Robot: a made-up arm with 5 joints.
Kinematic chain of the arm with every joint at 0, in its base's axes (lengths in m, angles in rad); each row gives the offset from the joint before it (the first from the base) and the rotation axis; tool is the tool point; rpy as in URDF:
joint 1: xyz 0.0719 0 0.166 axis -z
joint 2: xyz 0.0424 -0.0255 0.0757 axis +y
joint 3: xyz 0.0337 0 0.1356 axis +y
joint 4: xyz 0.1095 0 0.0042 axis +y
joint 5: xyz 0.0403 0.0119 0 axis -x
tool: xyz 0 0 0 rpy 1.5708 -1.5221 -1.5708
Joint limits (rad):
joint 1: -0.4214..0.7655
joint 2: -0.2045..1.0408
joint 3: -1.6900..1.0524
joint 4: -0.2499..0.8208
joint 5: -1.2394..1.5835
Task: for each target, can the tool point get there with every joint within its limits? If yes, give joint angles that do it. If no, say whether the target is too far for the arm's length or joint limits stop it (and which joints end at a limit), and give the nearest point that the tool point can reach.
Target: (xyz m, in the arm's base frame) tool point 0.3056 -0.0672 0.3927
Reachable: yes | joints 0.2242 0.1523 -0.3547 0.3034 -0.1649
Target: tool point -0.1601 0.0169 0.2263
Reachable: no: joint limits stop it (at a limit: joint 1, joint 2, joint 3, joint 4) | nearest point 0.1246 -0.0695 0.1751 | short by 0.302 m
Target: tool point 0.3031 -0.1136 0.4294
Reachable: yes | joints 0.4040 0.5422 -1.2922 0.4679 0.5410
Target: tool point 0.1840 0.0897 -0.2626
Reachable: no: too far | nearest point 0.2291 0.0555 0.1316 | short by 0.398 m
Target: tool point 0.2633 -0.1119 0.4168
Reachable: yes | joints 0.4676 0.0347 -0.4093 0.4556 1.2809
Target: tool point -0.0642 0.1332 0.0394
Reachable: no: joint limits stop it (at a limit: joint 1, joint 2, joint 3) | nearest point 0.1624 0.0257 0.1602 | short by 0.278 m
